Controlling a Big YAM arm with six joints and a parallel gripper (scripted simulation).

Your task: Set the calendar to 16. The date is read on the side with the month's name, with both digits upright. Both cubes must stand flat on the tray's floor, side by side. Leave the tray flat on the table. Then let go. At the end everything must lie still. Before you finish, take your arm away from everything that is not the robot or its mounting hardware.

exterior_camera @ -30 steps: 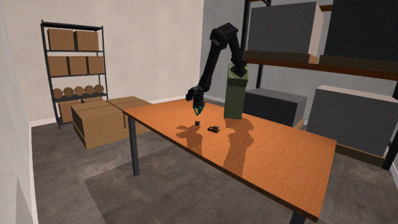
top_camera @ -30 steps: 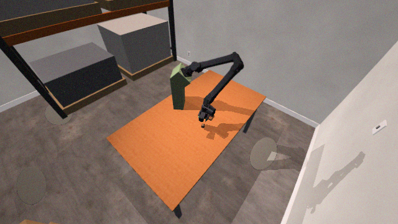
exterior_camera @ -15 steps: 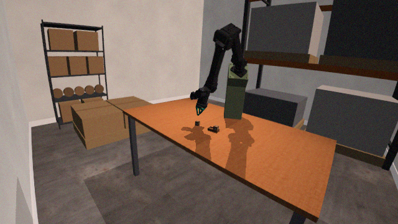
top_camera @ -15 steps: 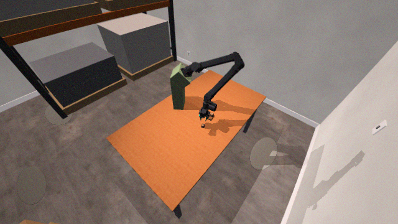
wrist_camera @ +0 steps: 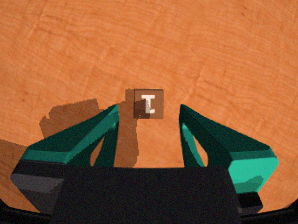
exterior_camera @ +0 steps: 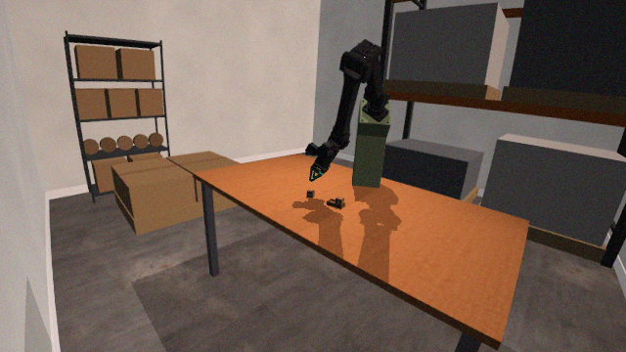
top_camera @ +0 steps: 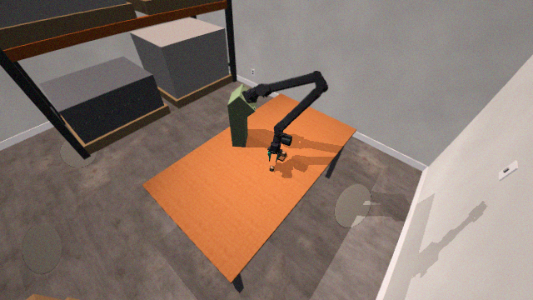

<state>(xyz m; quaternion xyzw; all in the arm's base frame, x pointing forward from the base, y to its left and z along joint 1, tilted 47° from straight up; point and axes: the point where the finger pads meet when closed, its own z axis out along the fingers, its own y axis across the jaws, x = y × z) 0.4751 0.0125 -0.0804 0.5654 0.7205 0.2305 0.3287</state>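
The brown calendar cube is 10 mm to the right of my hand and 80 mm below it. Also, from my hand: dark calendar tray (50 mm behind, 140 mm to the left, 90 mm below).
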